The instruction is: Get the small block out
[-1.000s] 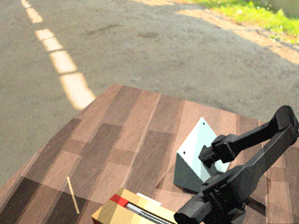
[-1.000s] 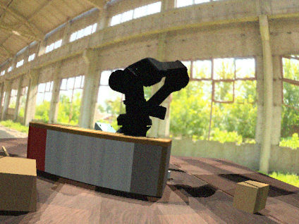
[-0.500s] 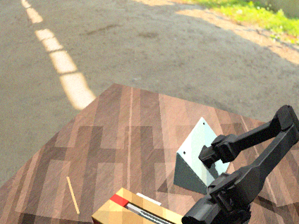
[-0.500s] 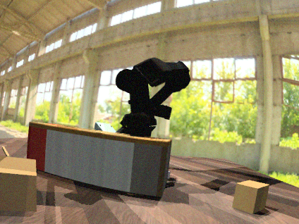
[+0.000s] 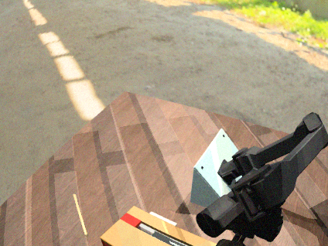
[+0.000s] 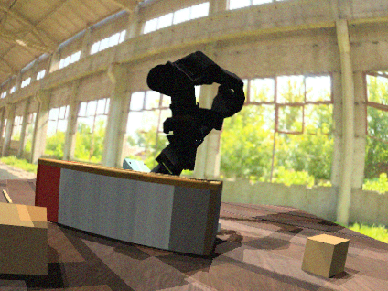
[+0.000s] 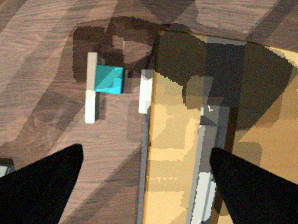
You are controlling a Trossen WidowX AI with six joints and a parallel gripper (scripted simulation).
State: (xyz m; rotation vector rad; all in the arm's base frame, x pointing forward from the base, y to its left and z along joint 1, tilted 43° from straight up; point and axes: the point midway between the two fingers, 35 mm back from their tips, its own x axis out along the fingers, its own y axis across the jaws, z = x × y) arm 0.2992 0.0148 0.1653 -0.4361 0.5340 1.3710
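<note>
Now: gripper tip 130 mm above the teal block, 50 mm to the right of it and 40 mm past it. Also, from my gripper tip: box (120 mm to the right, 80 mm below, 20 mm ahead); then thin wooden stick (500 mm to the right, 140 mm below, 10 mm behind).
</note>
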